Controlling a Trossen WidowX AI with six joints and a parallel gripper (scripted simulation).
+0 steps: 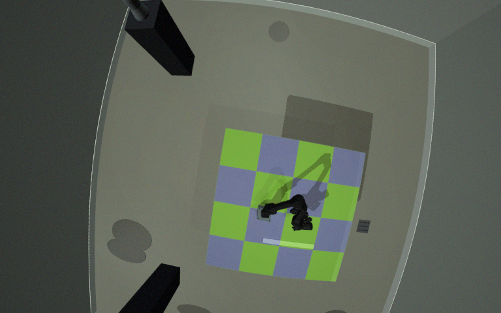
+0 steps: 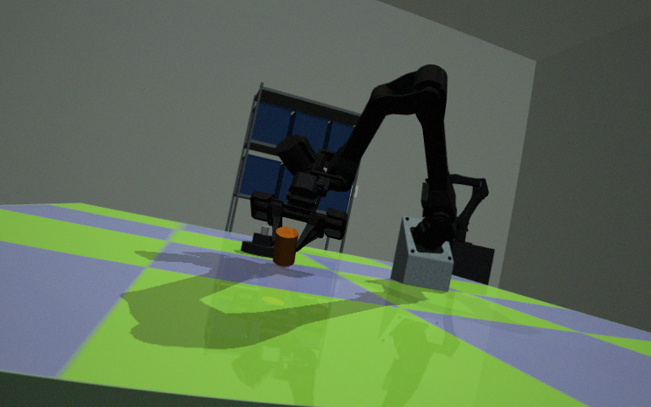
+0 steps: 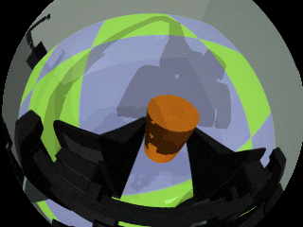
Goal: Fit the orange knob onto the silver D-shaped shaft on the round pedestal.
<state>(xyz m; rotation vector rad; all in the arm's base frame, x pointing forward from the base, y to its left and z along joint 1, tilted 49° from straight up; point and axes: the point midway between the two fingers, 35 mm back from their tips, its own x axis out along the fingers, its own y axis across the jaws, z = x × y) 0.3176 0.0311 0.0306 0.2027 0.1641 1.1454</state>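
My gripper tip is 1 cm below the orange knob. Round my gripper tip: black round pedestal (1 cm ahead, 16 cm to the right).
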